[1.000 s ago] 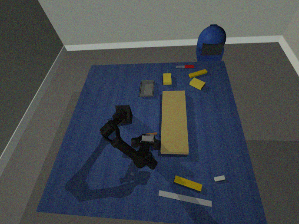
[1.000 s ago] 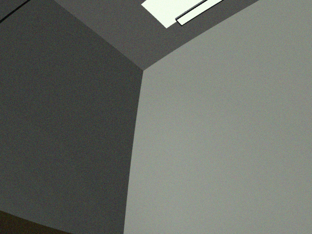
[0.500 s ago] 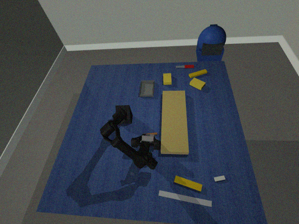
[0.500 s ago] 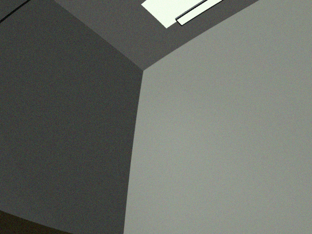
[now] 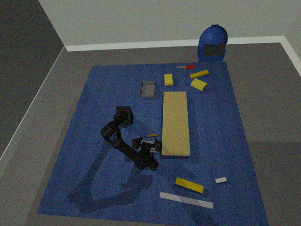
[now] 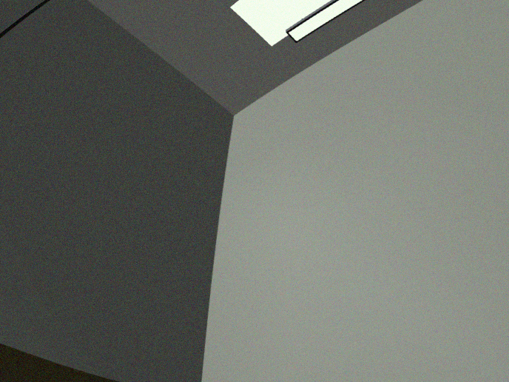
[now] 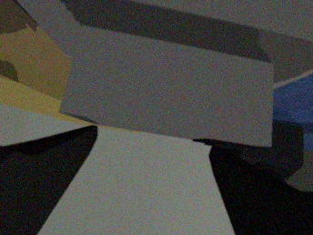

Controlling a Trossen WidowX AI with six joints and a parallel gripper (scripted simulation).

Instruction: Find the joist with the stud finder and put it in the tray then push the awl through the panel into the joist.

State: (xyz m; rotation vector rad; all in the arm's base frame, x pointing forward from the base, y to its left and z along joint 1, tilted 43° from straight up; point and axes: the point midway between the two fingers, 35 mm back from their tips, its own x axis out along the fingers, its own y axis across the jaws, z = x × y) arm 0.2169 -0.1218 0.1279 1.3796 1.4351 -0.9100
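Right now the stud finder is 10 mm behind my gripper tip, 40 mm to the right of it and 20 mm below it. Also, from my gripper tip: square light (30 mm behind, 40 mm to the right); orange-handled awl (20 mm behind, 40 mm to the left, 50 mm below); grey tray (90 mm behind, 470 mm to the left, 50 mm below).
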